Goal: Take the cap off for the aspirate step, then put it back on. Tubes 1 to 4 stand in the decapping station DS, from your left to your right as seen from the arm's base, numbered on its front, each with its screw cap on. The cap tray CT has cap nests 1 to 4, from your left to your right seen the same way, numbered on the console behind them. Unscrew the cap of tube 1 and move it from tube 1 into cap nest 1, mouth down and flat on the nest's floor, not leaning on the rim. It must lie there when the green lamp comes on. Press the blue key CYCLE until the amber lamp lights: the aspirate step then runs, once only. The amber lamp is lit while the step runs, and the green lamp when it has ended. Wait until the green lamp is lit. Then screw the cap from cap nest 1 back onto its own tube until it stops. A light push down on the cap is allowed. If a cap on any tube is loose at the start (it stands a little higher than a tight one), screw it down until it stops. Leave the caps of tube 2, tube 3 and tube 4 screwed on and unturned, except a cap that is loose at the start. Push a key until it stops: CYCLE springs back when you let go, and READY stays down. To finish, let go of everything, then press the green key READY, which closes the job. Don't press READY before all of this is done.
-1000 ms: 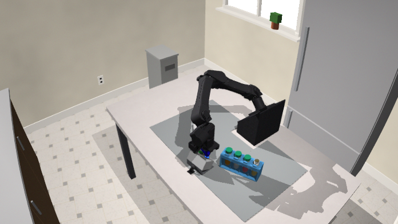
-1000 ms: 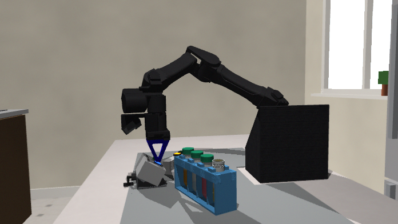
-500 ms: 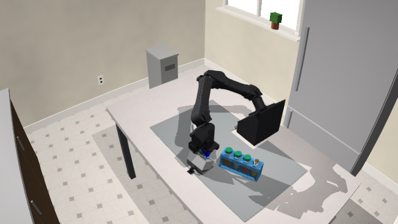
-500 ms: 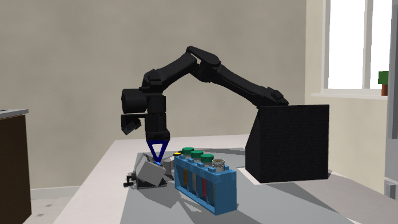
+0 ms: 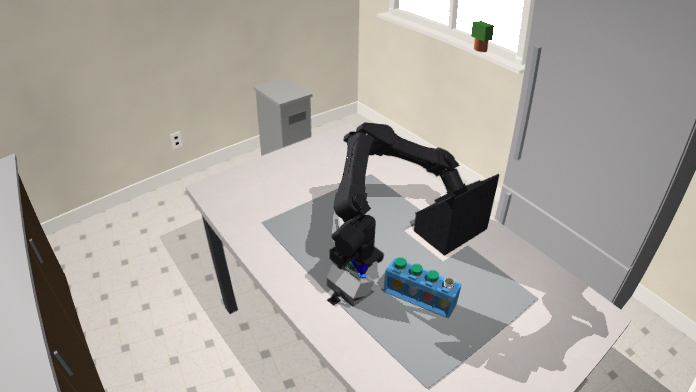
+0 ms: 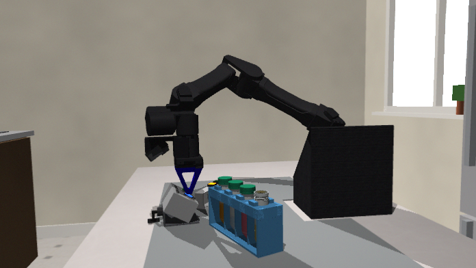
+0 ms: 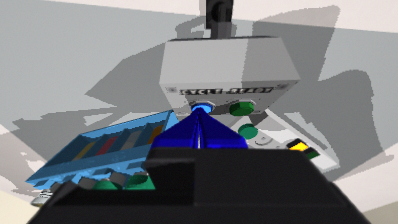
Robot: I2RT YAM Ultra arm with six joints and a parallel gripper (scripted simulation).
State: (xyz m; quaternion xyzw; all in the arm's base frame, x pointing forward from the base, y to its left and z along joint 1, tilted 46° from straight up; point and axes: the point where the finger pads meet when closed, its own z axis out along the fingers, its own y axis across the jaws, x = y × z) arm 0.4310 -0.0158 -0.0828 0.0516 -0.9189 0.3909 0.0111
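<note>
The blue key is 1 cm below my hand. The rest, counted from my hand: green key: 1 cm ahead, 5 cm to the right, 1 cm below; then grey key box: 2 cm ahead, 2 cm to the right, 2 cm below; then green cap: 7 cm behind, 10 cm to the right, 6 cm below.
</note>
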